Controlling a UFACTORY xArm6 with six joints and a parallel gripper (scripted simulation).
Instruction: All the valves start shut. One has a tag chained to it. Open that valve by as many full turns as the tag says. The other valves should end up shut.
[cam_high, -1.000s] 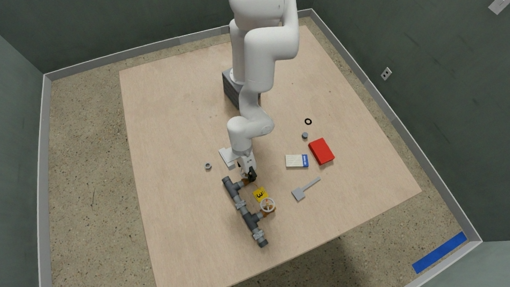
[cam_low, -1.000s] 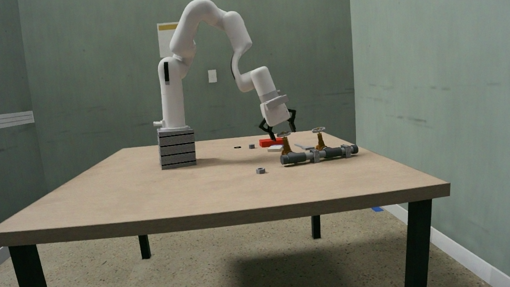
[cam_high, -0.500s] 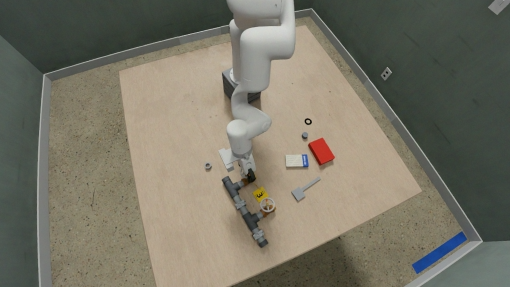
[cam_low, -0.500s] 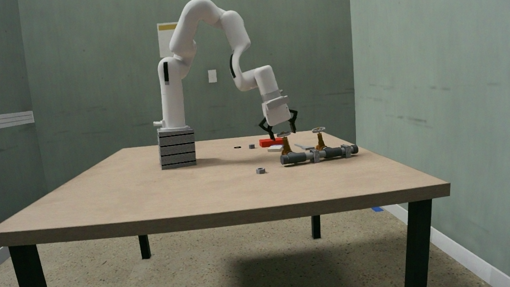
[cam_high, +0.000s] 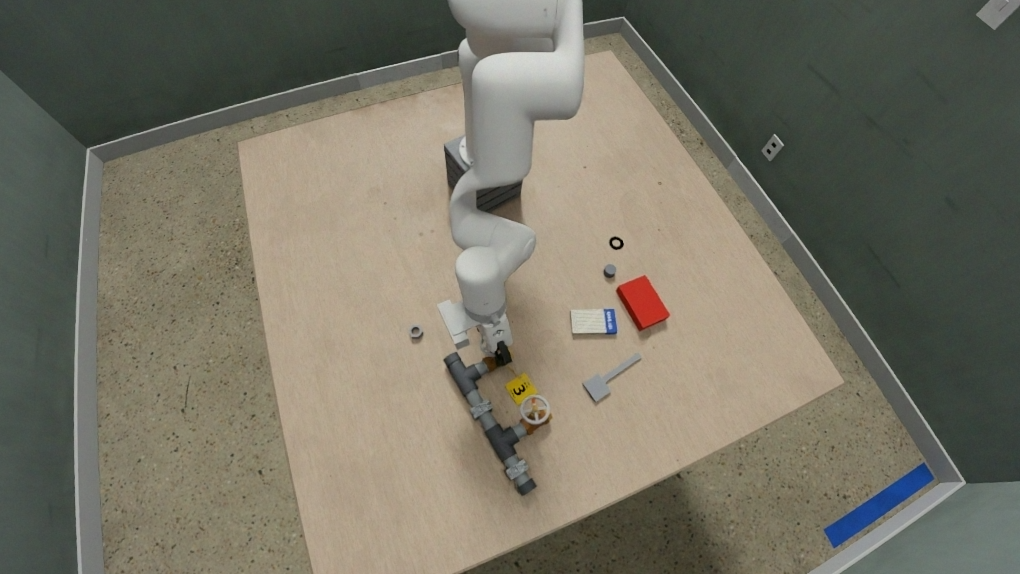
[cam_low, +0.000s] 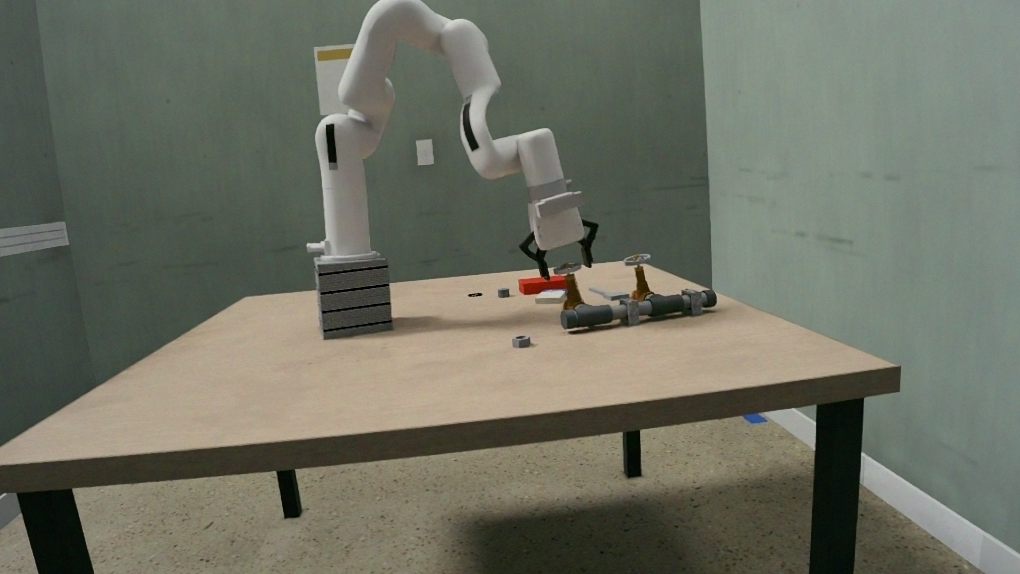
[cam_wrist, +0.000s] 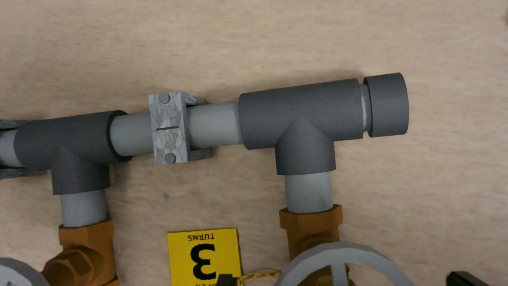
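Right now the yellow tag is 9 cm ahead of my hand, 4 cm to the left of it and 11 cm below it. Also, from my hand: grey scraper (16 cm ahead, 22 cm to the left, 11 cm below); white card (3 cm ahead, 26 cm to the left, 10 cm below); red block (4 cm ahead, 39 cm to the left, 10 cm below).
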